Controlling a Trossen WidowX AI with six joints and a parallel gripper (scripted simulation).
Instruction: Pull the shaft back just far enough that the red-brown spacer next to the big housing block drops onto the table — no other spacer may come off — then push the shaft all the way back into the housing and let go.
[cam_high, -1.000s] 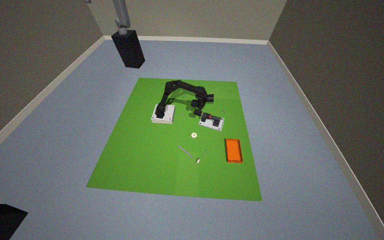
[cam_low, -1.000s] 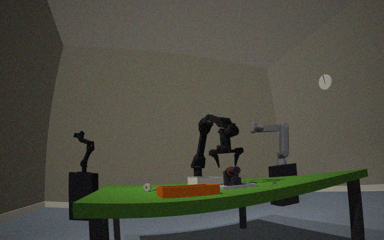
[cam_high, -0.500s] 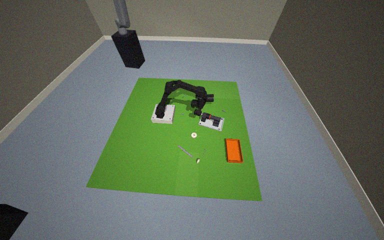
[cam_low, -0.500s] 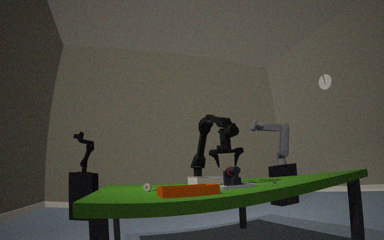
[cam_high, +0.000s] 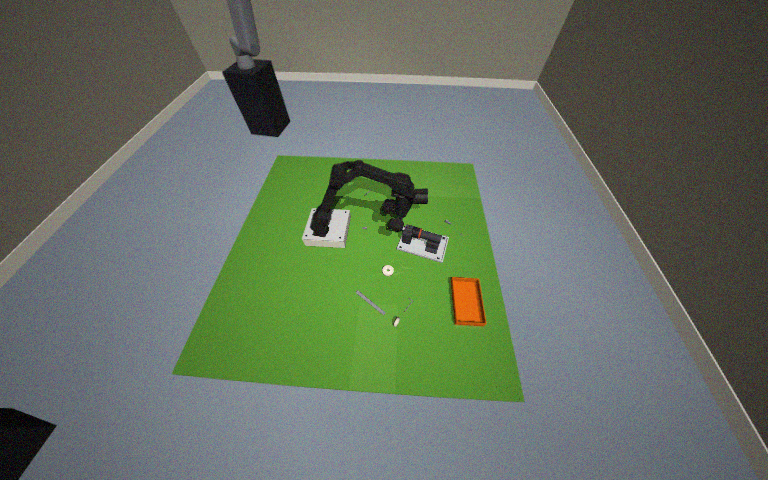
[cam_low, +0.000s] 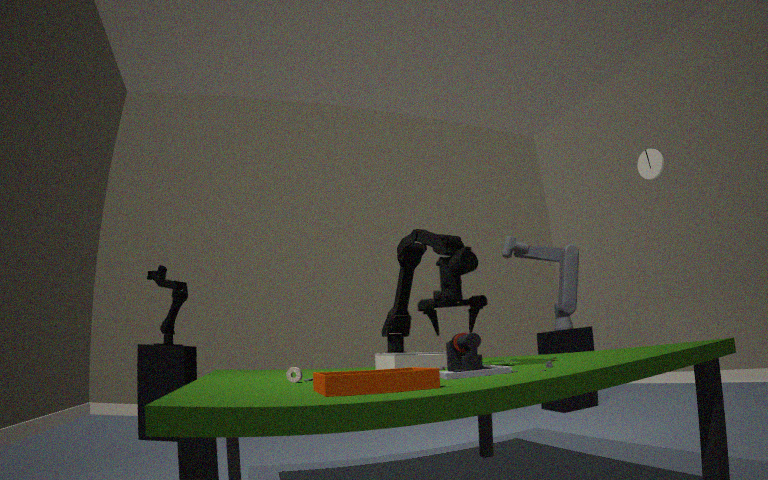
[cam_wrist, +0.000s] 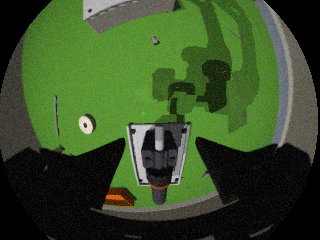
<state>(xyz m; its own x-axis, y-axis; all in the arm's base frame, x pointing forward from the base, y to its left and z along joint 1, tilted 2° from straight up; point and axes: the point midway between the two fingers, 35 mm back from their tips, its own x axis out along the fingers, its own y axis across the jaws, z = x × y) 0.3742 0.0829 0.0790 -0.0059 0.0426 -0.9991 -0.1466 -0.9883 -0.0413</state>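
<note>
Right now my gripper tip is 60 mm short of the shaft, 10 mm to the left of it and 20 mm above it. The rest, counted from my gripper tip: orange tray 340 mm ahead, 280 mm to the right, 90 mm below; then small pale cylinder 60 mm ahead, 430 mm to the right, 90 mm below; then red-brown spacer 100 mm ahead, 20 mm to the right, 20 mm below.
</note>
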